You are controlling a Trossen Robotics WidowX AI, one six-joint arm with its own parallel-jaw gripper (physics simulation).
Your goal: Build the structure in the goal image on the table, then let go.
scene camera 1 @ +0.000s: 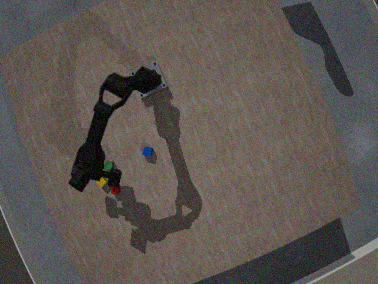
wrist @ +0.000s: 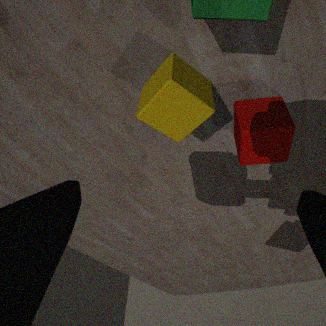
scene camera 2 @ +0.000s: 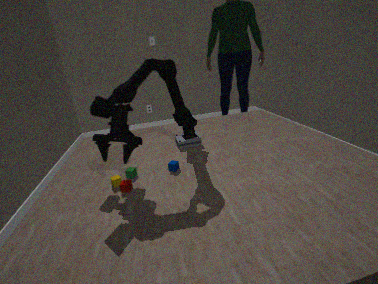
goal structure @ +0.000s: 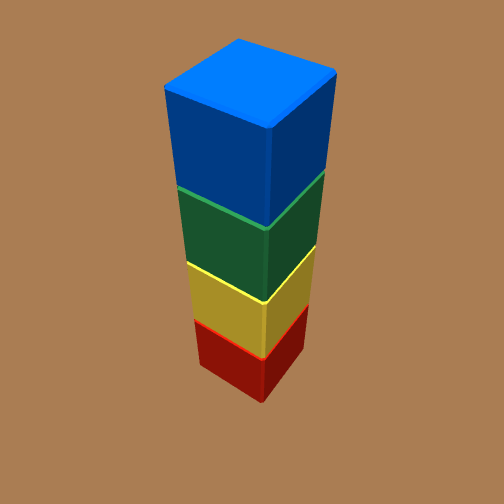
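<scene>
A yellow cube (scene camera 1: 102,182) (scene camera 2: 116,181) (wrist: 172,102) rests on the wood-grained surface, turned at an angle to the red cube. The red cube (scene camera 1: 115,190) (scene camera 2: 126,186) (wrist: 265,131) lies beside it with a small gap, partly in shadow. A green cube (scene camera 1: 109,165) (scene camera 2: 131,172) (wrist: 232,9) lies near them, cut off by the top edge of the wrist view. A blue cube (scene camera 1: 148,151) (scene camera 2: 173,166) lies apart, nearer the arm's base. My gripper (scene camera 2: 115,161) (wrist: 191,196) is open and empty, fingers pointing down, above the surface close to the three grouped cubes.
The arm's base plate (scene camera 2: 188,142) stands behind the cubes in scene camera 2. The arm's dark shadow (scene camera 1: 167,226) (scene camera 2: 167,224) falls across the surface near the red cube. A standing person (scene camera 2: 234,30) in a green top is by the back wall.
</scene>
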